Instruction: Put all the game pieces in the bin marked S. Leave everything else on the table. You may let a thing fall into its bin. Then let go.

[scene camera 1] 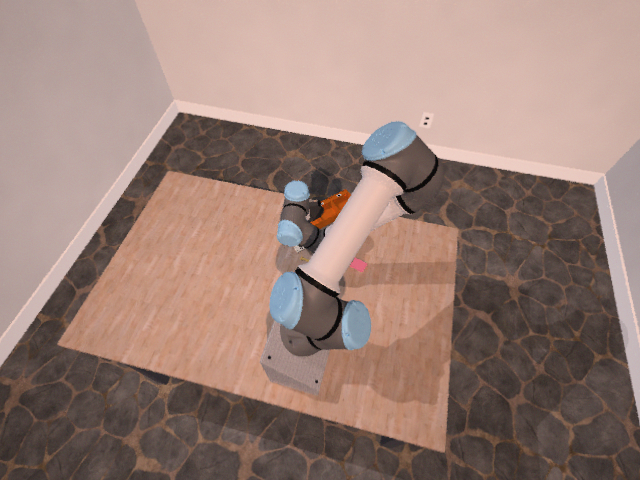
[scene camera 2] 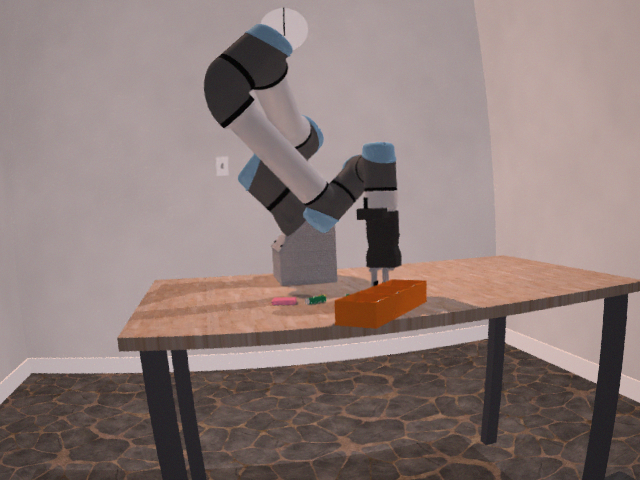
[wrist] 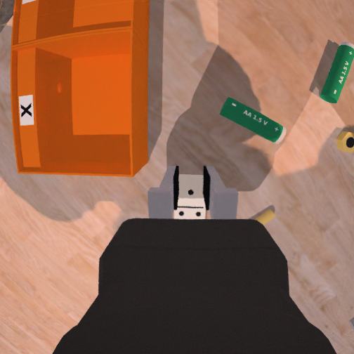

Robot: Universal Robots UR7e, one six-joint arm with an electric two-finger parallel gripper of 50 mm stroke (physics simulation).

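A white domino with black dots (wrist: 190, 201) (scene camera 1: 299, 249) lies between the fingers of my gripper (wrist: 190, 179) (scene camera 2: 379, 282), which is shut on its sides, low at the table top. In the wrist view one end of the domino is hidden under the gripper body. The orange divided bin (scene camera 1: 330, 211) (scene camera 2: 356, 313) (wrist: 140, 95) stands close to the gripper, up and to the left in the wrist view. Its near compartment carries the label X (wrist: 26, 110). The label of the compartment beyond is cut off at the top edge and cannot be read.
Two green batteries (wrist: 252, 120) (wrist: 337, 74) lie right of the bin in the wrist view. A brass hex nut (wrist: 345, 142) lies at the right edge. A small brass-coloured piece (wrist: 265, 216) shows beside the gripper. A pink block (scene camera 1: 358, 265) (scene camera 2: 284, 301) lies farther off.
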